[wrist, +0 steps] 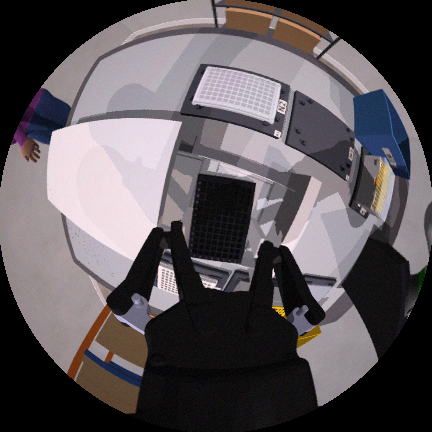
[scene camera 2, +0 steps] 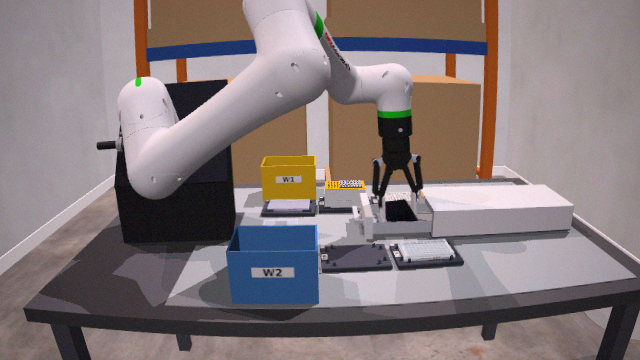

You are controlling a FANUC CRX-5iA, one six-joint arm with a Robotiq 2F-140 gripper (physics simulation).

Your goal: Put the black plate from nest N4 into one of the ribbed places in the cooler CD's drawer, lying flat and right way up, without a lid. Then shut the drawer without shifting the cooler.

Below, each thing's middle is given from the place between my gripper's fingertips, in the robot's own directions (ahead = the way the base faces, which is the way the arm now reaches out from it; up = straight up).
Right now the black plate (wrist: 222, 206) is 10 mm above my hand. The rest, counted from my hand: clear plate (scene camera 2: 421, 250): 10 mm ahead, 210 mm to the right, 10 mm below; drawer (scene camera 2: 372, 223): 20 mm ahead, 10 mm to the right, 10 mm above; yellow-topped rack (scene camera 2: 344, 193): 120 mm behind, 180 mm to the left, 20 mm above.
